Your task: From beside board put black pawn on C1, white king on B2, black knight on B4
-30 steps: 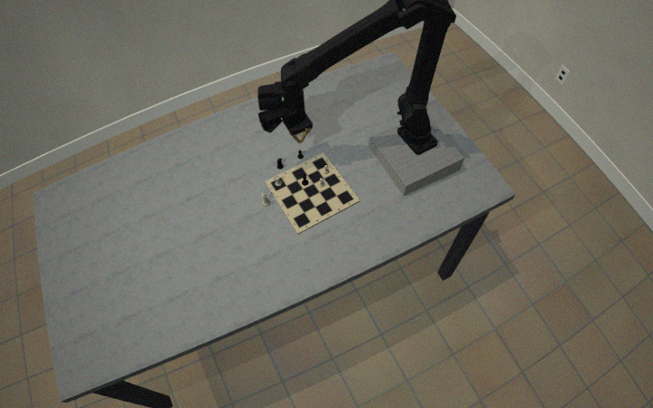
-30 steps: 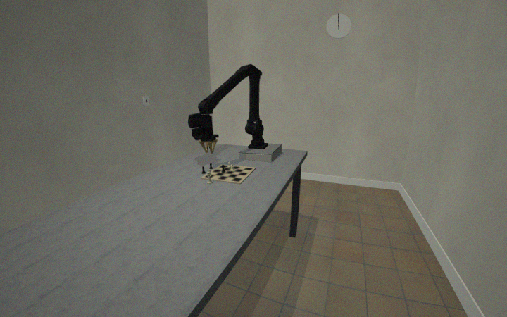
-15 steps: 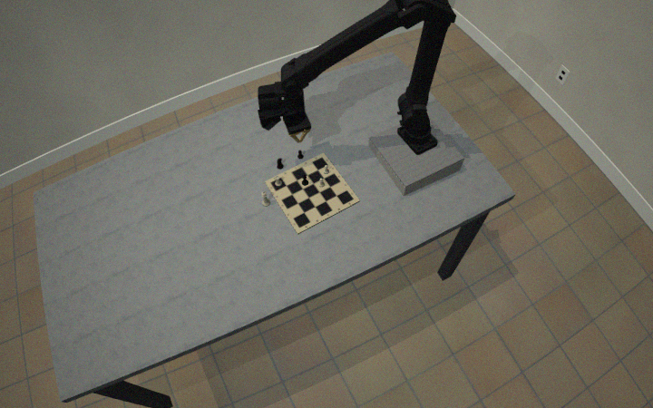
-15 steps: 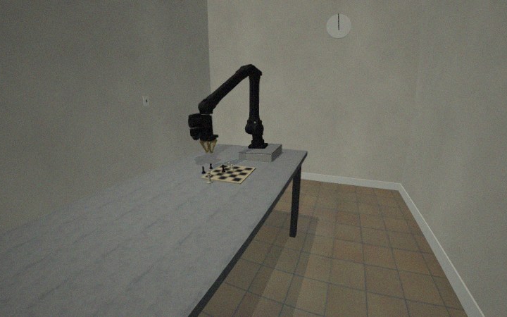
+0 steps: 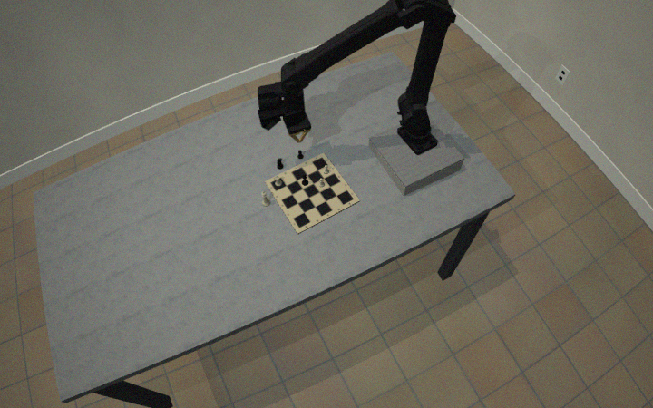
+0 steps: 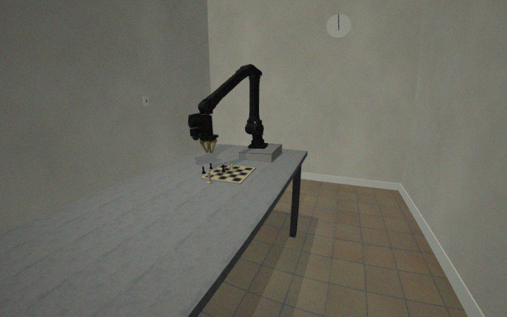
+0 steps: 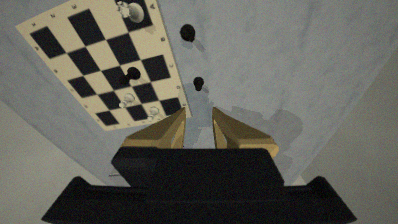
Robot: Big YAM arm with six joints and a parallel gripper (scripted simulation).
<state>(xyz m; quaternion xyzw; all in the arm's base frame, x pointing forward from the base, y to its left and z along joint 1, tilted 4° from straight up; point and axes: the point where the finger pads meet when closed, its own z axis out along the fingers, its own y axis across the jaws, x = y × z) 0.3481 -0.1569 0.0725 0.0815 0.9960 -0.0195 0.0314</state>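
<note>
The black pawn lies 90 mm below my hand. From my hand the other things lie so: chessboard 30 mm ahead, 140 mm to the left, 100 mm below; then white king 170 mm ahead, 110 mm to the left, 70 mm below; then black chess piece 40 mm ahead, 110 mm to the left, 70 mm below.
</note>
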